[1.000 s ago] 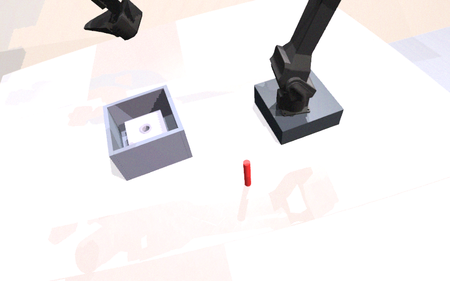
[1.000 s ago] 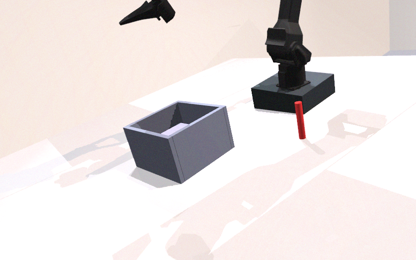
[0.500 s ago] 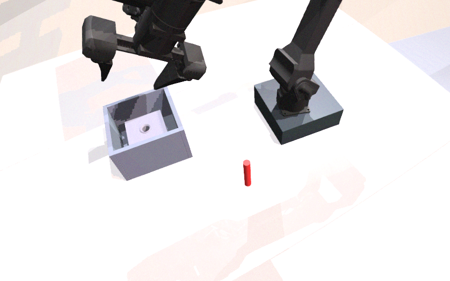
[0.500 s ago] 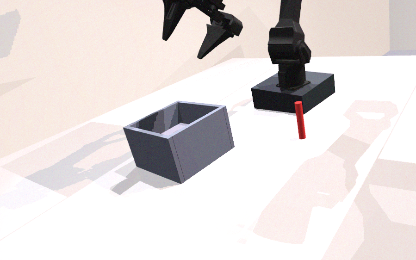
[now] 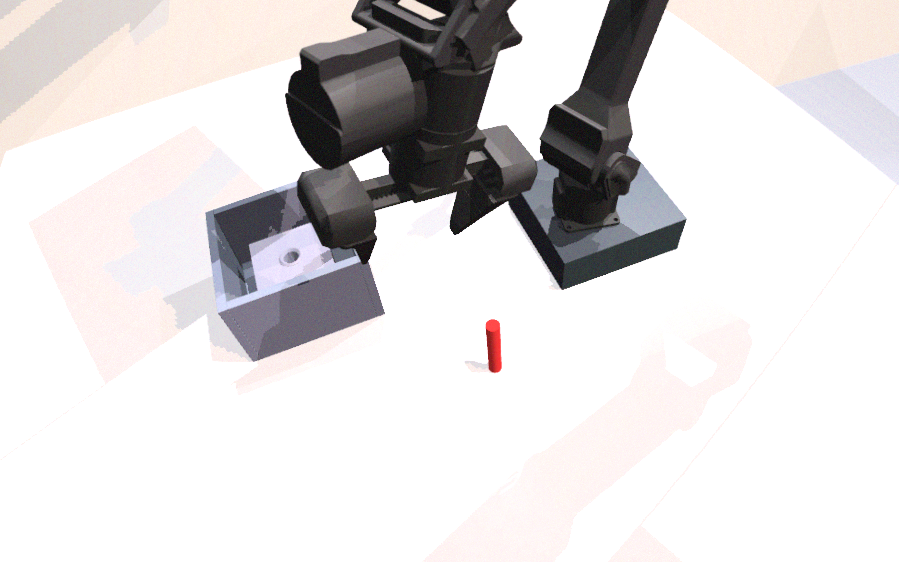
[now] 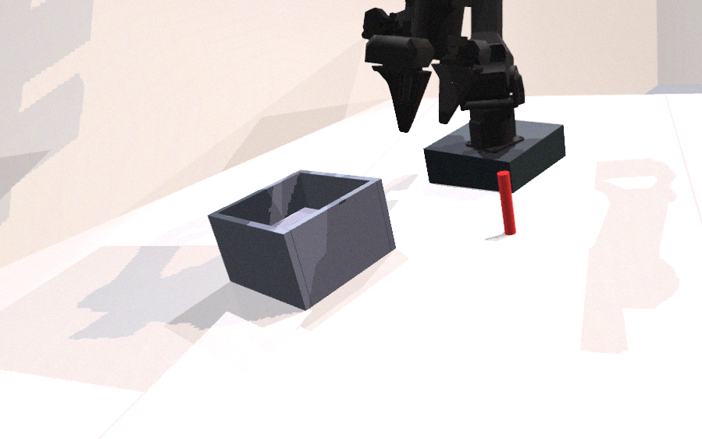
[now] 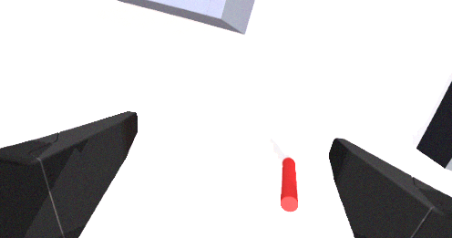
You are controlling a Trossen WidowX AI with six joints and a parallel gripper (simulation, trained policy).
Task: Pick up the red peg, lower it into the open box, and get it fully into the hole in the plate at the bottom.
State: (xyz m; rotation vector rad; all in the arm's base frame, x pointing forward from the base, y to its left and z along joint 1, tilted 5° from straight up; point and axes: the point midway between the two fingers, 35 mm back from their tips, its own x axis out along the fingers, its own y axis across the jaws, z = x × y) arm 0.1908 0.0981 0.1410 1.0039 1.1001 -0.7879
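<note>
Right now my gripper tip is 110 mm above the red peg, 60 mm past it and 50 mm to the right of it. Also, from my gripper tip: pale plate 140 mm ahead, 110 mm below, 100 mm to the right; grey box 140 mm ahead, 120 mm below, 100 mm to the right.
</note>
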